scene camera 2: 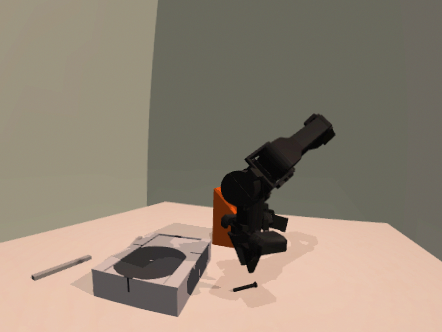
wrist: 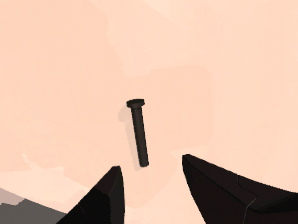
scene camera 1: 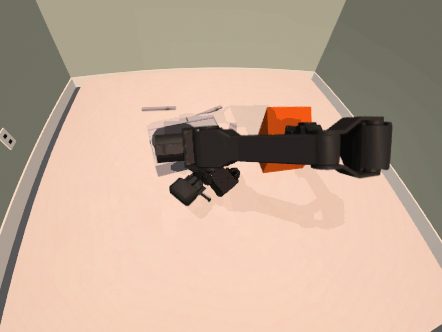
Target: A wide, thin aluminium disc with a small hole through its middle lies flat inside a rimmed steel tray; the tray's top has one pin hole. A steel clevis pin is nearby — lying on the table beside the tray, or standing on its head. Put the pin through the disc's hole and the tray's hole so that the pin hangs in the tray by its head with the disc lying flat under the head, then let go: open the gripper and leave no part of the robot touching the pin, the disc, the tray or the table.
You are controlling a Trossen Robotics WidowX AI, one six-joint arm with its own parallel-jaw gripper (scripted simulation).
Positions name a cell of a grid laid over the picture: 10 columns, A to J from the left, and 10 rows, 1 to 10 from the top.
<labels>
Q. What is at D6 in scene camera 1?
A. A steel tray.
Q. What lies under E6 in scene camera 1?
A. My gripper.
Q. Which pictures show my gripper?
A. Scene camera 2, the wrist view and scene camera 1: all of them.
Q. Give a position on a steel tray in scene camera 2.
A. D9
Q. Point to a steel clevis pin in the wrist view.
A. E5
</labels>
